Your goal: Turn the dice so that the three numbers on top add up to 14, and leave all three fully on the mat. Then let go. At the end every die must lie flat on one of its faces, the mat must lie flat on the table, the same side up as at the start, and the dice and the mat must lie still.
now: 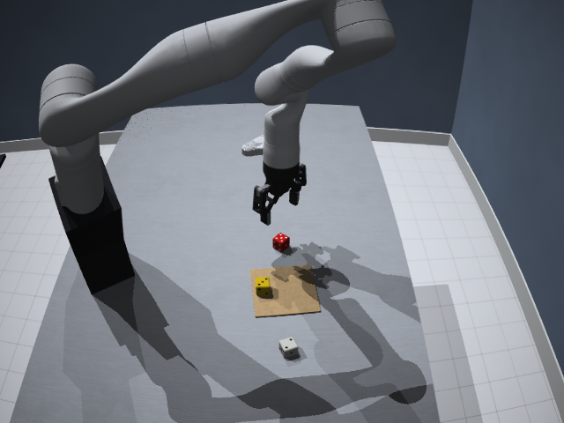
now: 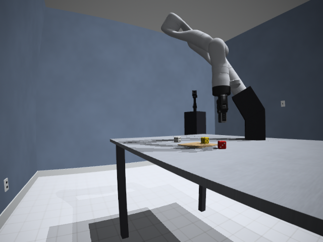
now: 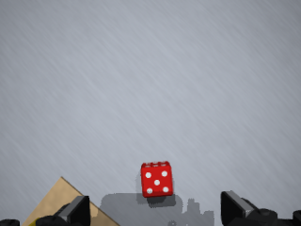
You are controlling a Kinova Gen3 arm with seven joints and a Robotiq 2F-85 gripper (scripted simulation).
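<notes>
Right now the red die is 100 mm below my hand. Round my hand: tan mat: 20 mm behind, 140 mm to the right, 110 mm below; then yellow die: 70 mm behind, 130 mm to the right, 90 mm below; then white die: 50 mm behind, 300 mm to the right, 100 mm below.
</notes>
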